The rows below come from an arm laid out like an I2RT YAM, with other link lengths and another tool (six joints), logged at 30 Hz.
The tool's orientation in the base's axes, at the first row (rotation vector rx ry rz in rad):
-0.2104, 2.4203, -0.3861
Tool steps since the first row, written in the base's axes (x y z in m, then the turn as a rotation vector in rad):
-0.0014, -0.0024, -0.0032, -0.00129, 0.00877, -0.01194
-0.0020, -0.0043, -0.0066, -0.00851, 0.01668, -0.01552
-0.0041, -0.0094, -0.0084, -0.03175, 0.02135, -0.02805
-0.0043, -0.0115, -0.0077, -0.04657, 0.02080, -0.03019
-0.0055, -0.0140, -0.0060, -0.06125, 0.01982, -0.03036
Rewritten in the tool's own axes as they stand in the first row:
0.0036, -0.0011, 0.0020, 0.00592, 0.01226, 0.00599
0.0065, -0.0018, 0.0045, 0.01161, 0.02126, 0.00222
0.0105, -0.0059, 0.0056, 0.03566, 0.03095, -0.00459
0.0107, -0.0081, 0.0054, 0.04839, 0.03189, -0.01245
0.0113, -0.0110, 0.0039, 0.05994, 0.03176, -0.02156

